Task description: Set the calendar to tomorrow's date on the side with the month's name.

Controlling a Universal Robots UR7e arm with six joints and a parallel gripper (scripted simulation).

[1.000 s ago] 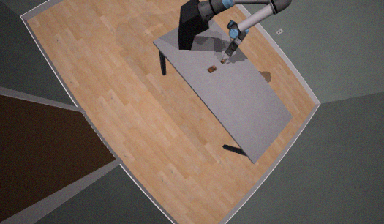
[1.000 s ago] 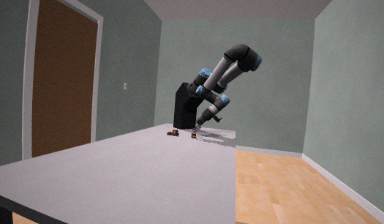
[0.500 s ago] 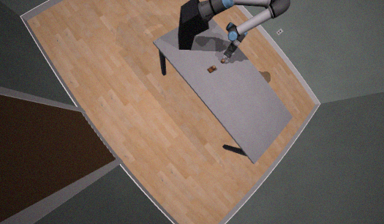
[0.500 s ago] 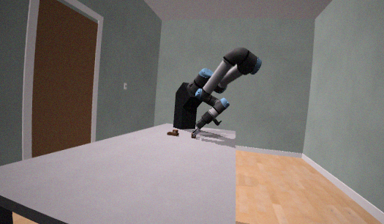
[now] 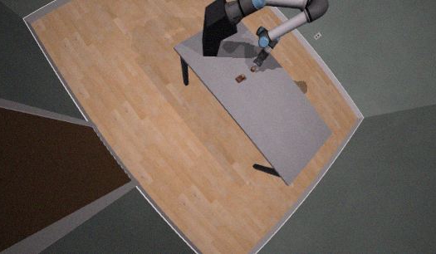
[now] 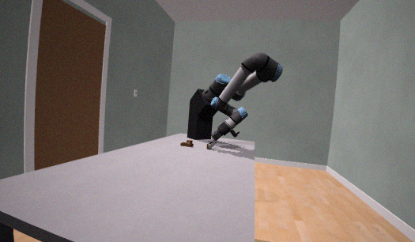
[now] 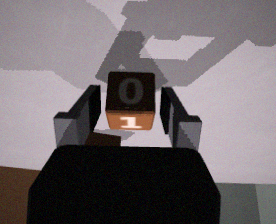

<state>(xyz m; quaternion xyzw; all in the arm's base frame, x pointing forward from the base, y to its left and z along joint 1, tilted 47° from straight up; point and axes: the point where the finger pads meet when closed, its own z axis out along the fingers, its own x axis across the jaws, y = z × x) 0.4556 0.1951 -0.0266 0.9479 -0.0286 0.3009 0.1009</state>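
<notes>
My hand is 10 mm to the left of the brown wooden cube and 10 mm above it. Also, from my hand: calendar tray 170 mm to the right, 20 mm below, 10 mm ahead.
</notes>
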